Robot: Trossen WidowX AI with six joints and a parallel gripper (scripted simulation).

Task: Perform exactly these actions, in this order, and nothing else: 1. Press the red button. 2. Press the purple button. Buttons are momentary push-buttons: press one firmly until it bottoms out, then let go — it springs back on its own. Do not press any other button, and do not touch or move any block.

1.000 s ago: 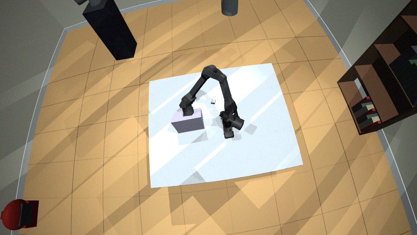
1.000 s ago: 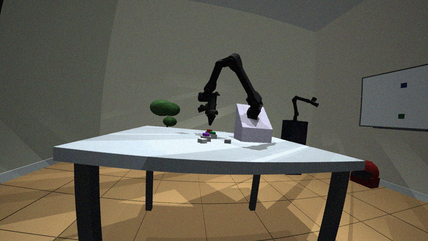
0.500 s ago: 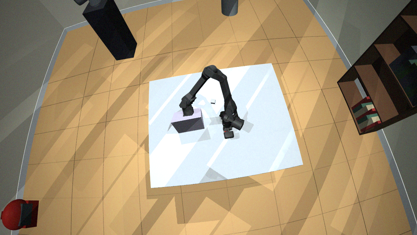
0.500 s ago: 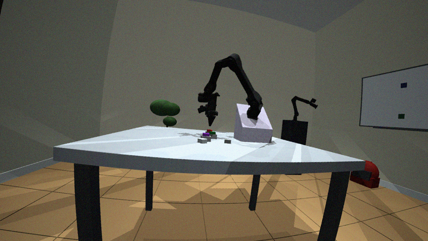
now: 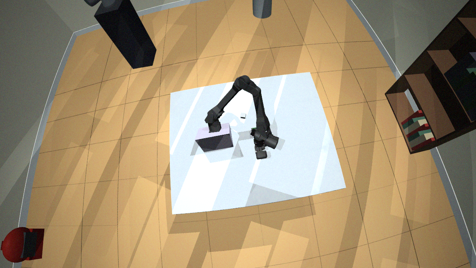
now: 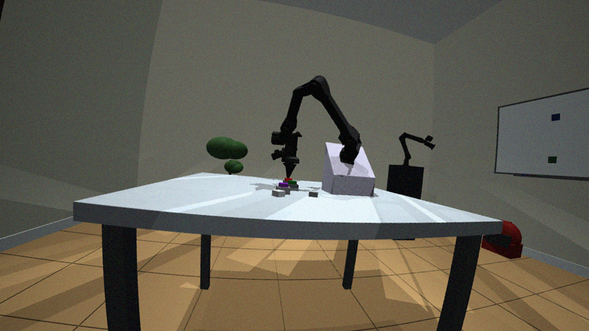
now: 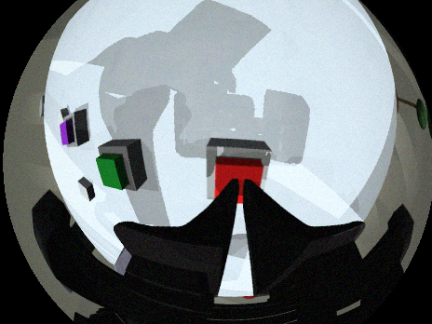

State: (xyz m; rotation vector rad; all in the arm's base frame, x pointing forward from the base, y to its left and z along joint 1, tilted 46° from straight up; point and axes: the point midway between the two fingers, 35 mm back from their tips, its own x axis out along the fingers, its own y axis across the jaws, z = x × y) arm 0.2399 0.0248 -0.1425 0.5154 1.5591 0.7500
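My gripper tip is 10 mm above the red button. Also, from my gripper tip: green button (20 mm behind, 120 mm to the left, 10 mm below); purple button (20 mm ahead, 230 mm to the left, 10 mm below).
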